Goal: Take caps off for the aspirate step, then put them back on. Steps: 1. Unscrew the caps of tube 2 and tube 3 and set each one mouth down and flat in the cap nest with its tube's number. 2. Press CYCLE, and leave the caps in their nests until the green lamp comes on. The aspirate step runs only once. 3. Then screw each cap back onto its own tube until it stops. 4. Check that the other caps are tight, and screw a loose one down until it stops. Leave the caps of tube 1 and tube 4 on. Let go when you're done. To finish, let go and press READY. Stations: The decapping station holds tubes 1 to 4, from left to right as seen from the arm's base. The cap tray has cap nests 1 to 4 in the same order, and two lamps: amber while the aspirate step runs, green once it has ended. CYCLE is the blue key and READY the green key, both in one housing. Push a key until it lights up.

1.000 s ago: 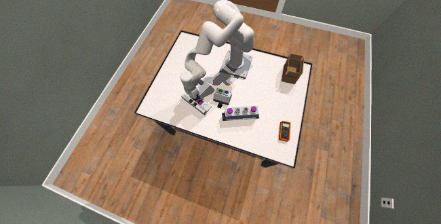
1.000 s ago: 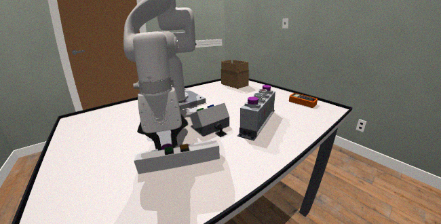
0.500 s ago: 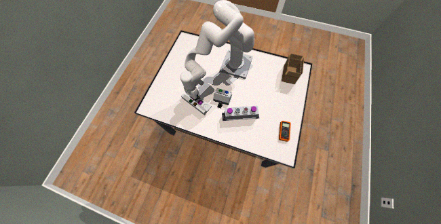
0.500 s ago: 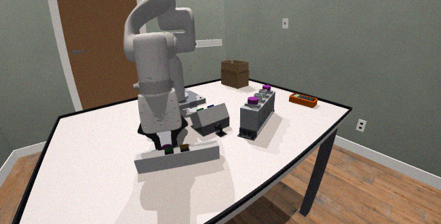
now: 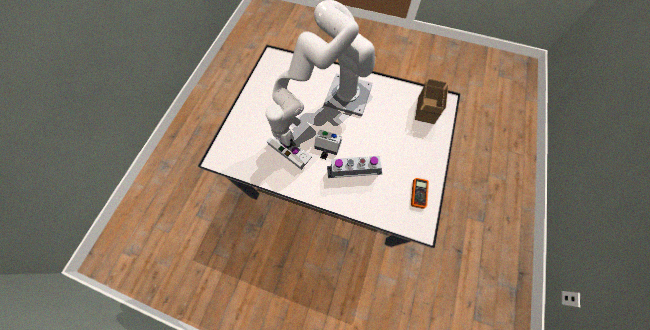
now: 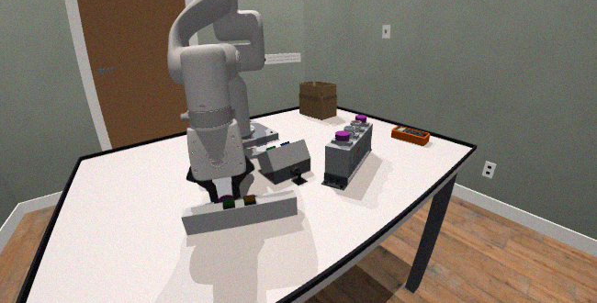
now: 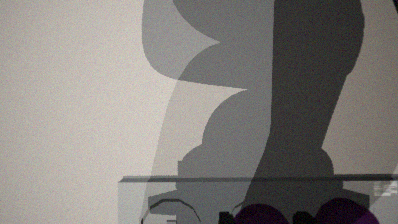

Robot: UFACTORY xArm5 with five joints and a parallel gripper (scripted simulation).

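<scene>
The purple cap lies 2 cm ahead of my hand, 5 cm to the left of it and 3 cm below it. Round my hand: key housing (8 cm behind, 19 cm to the left, 1 cm above); then blue key (10 cm behind, 21 cm to the left, 2 cm above); then green key (10 cm behind, 17 cm to the left, 2 cm above).
</scene>
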